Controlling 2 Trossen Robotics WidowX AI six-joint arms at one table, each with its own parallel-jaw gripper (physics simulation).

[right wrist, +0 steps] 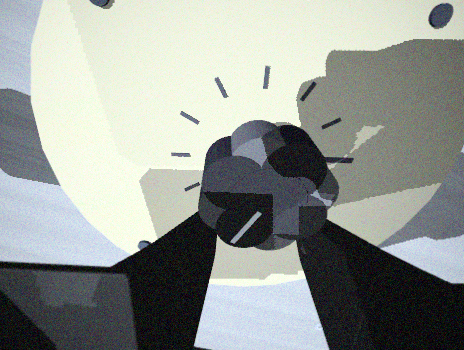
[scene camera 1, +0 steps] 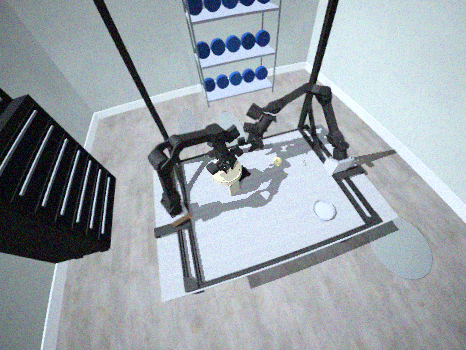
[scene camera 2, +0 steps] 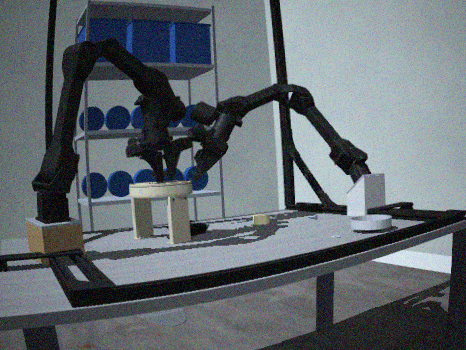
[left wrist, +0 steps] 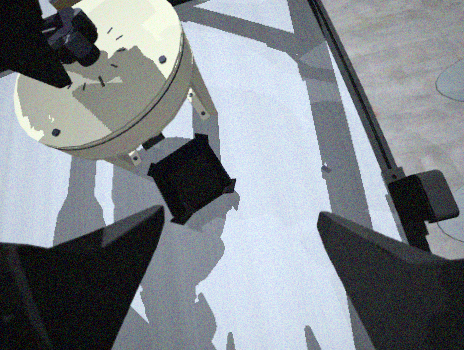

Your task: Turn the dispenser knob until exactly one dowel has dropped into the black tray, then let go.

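Seen in the pictures: left gripper, between the fingertips: [scene camera 1: 247, 147] [scene camera 2: 197, 177] [left wrist: 242, 216]; right gripper, between the fingertips: [scene camera 1: 229, 171] [scene camera 2: 167, 180] [left wrist: 61, 71]; left arm's base, origin of its link: [scene camera 1: 339, 157] [scene camera 2: 365, 182]; right arm's base, origin of its link: [scene camera 1: 175, 209] [scene camera 2: 52, 219].
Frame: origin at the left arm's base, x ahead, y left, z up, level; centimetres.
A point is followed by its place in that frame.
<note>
The cream dispenser [scene camera 1: 231, 180] @[x 61.8, y -1.1, z 4.4 cm] [scene camera 2: 160, 190] @[x 65.4, y -1.1, z 2.9 cm] [left wrist: 145, 107] @[x 56.4, y -13.7, z 4.4 cm] [right wrist: 110, 100] @[x 68.3, y -8.6, z 4.4 cm] is a round drum on legs with tick marks on top. Its dark lobed knob [left wrist: 80, 42] @[x 61.3, y -10.2, z 6.8 cm] [right wrist: 265, 182] @[x 63.2, y -9.4, z 7.3 cm] carries a white line, at the lower left in the right wrist view. My right gripper [scene camera 2: 165, 178] @[x 61.6, y -6.5, z 4.9 cm] [right wrist: 256, 215] @[x 61.6, y -6.5, z 4.9 cm] is shut on the knob from above. The black tray [scene camera 1: 245, 173] @[x 51.5, y -12.3, z -9.7 cm] [scene camera 2: 200, 229] @[x 52.3, y -9.2, z -8.7 cm] [left wrist: 190, 175] @[x 55.4, y -11.7, z -9.9 cm] sits on the table beside the drum, below a dark slot in its side. No dowel can be made out in its dark inside. My left gripper [scene camera 2: 198, 175] @[x 47.8, y -19.2, z 4.7 cm] [left wrist: 242, 216] @[x 47.8, y -19.2, z 4.7 cm] is open and empty, raised near the tray.
A yellow ring [scene camera 1: 277, 164] @[x 31.4, y -12.1, z -8.7 cm] [scene camera 2: 261, 219] @[x 31.6, y -12.2, z -8.5 cm] and a tiny grey piece [scene camera 2: 313, 217] [left wrist: 326, 168] lie right of the tray in the scene view. A white round dish [scene camera 1: 325, 210] @[x 18.9, y 22.7, z -9.1 cm] [scene camera 2: 371, 224] @[x 24.4, y 26.3, z -7.8 cm] is farther right. A shelf rack [scene camera 2: 215, 100] stands behind the table.
</note>
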